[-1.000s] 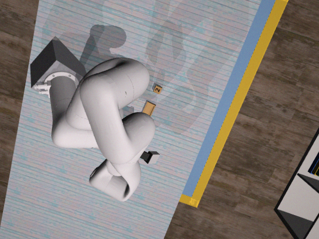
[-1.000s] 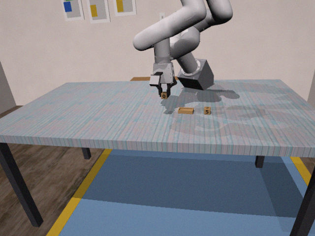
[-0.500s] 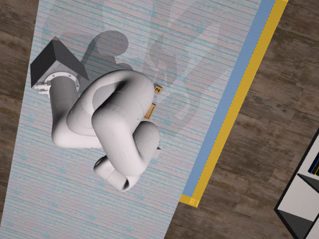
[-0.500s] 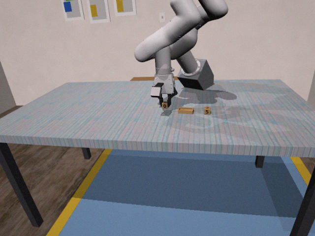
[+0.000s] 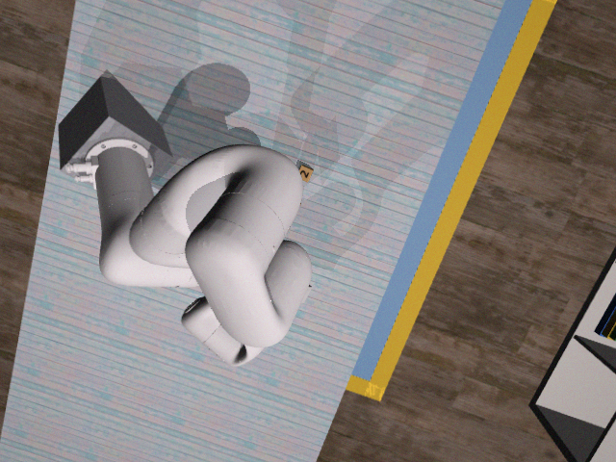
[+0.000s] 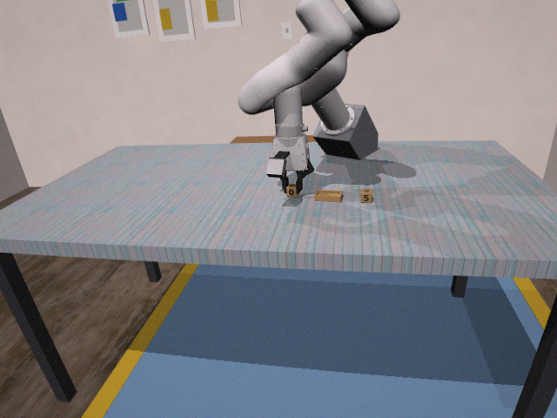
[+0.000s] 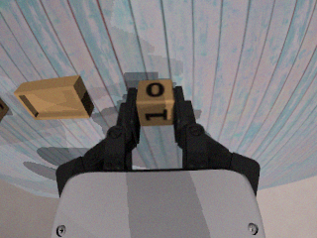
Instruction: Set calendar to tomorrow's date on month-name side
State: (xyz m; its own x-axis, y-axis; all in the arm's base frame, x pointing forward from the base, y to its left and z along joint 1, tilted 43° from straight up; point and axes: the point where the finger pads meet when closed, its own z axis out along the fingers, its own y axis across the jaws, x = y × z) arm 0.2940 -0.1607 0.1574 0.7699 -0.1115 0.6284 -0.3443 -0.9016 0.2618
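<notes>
My gripper is now 2 cm above the wooden digit cube. The rest, counted from my hand: wooden calendar tray: 10 cm to the left, 4 cm ahead, 3 cm below.
</notes>
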